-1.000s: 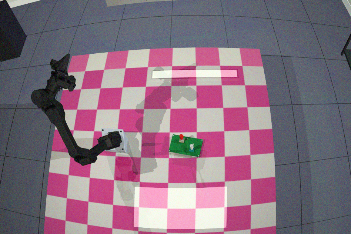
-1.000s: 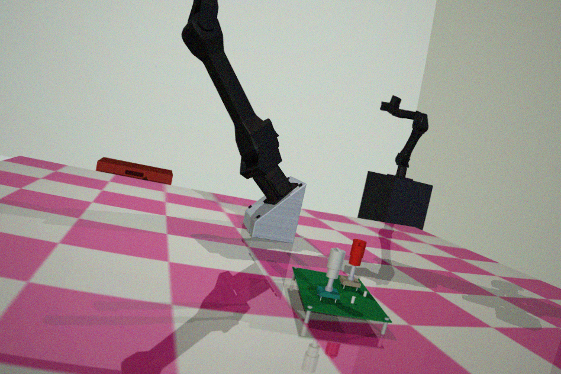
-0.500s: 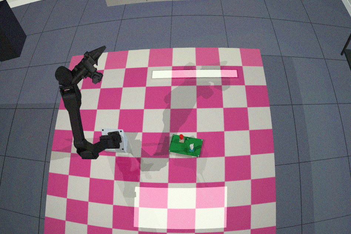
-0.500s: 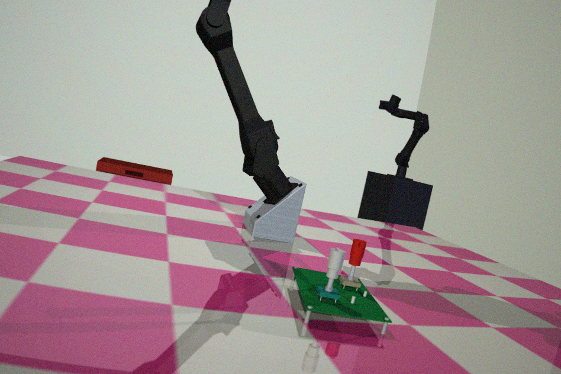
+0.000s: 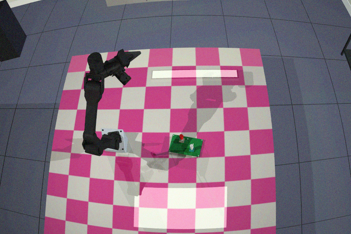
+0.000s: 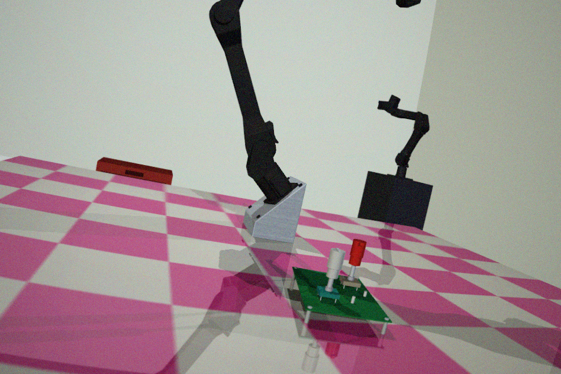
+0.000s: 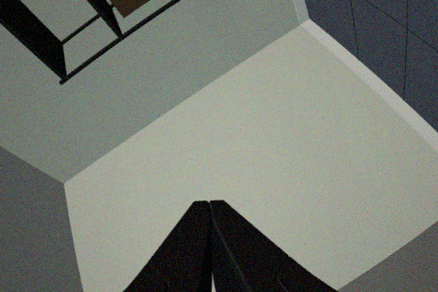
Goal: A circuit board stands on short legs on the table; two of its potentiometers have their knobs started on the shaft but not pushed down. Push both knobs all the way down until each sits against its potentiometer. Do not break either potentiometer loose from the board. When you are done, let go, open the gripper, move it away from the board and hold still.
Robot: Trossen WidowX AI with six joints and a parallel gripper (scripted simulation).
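My gripper tip is 120 mm short of the red knob, 140 mm to the left of it and 510 mm above it. Round my gripper tip: white knob: 160 mm ahead, 200 mm to the right, 510 mm below.
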